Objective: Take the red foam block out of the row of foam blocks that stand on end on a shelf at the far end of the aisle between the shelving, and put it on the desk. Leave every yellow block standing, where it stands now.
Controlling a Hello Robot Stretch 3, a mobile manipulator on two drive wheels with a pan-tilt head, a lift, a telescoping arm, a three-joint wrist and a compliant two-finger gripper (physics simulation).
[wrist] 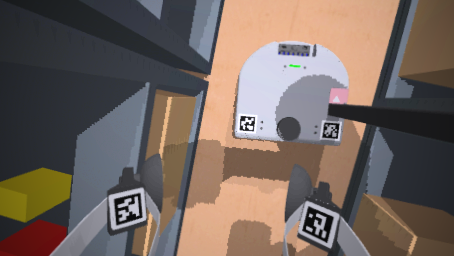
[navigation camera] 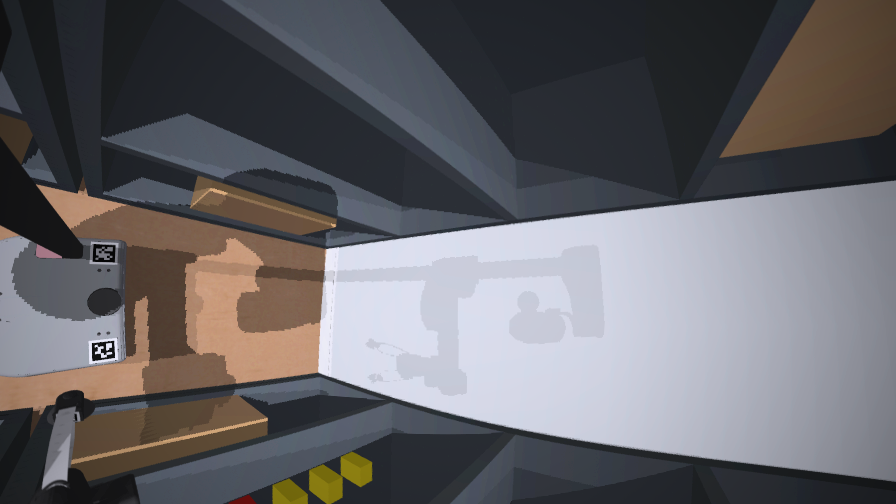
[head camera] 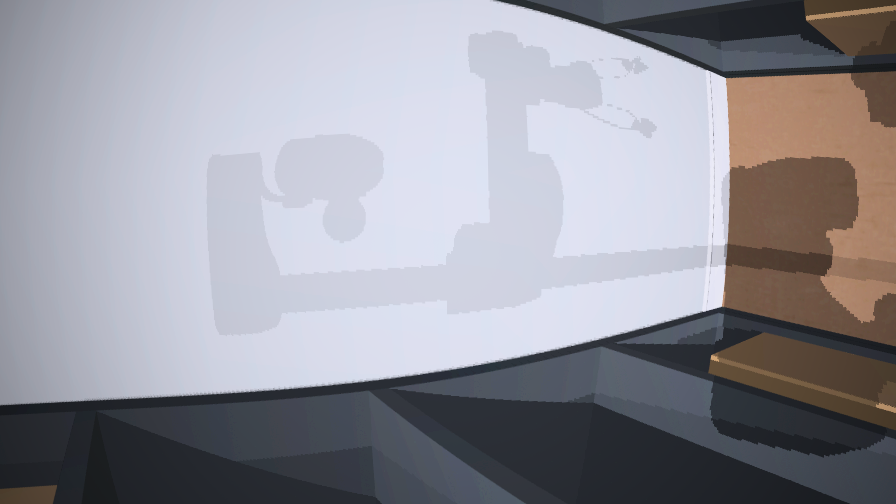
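Pixels of known places: gripper, between the fingertips: (wrist: 225, 178) (navigation camera: 76, 446); robot's base, origin of its link: (wrist: 281, 122) (navigation camera: 104, 299).
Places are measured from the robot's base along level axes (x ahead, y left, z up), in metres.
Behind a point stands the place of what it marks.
The red foam block (navigation camera: 243, 500) {x 0.210, y -0.455, z 0.547 m} (wrist: 37, 241) {x 0.181, y -0.464, z 0.586 m} is cut off by the bottom edge of the navigation view and by the lower left edge of the wrist view. Yellow blocks (navigation camera: 325, 483) (wrist: 42, 192) stand beside it on a dark shelf; three show in the navigation view, one in the wrist view. My gripper (wrist: 225, 178) {x -0.022, y -0.141, z 0.742 m} is open and empty, its fingers over the aisle side of the shelving. The red block is left of both fingers in the wrist view. In the navigation view one finger shows at the lower left. The desk does not show.
Dark shelving lines both sides of the aisle. Cardboard boxes (navigation camera: 169, 429) {x 0.122, y -0.342, z 0.286 m} (navigation camera: 263, 210) {x 0.398, y 0.277, z 0.302 m} (wrist: 172, 130) {x 0.019, y -0.329, z 0.298 m} lie on shelves near the wooden floor (wrist: 300, 15) {x -0.393, y 0.029, z 0.000 m}. My base (wrist: 260, 95) {x -0.094, y -0.097, z 0.160 m} (navigation camera: 50, 338) {x -0.103, y -0.083, z 0.160 m} stands in the aisle. A pale end wall (head camera: 156, 75) {x 0.806, y -0.249, z 1.304 m} (navigation camera: 720, 300) {x 0.833, y -0.045, z 1.493 m} carries my shadow.
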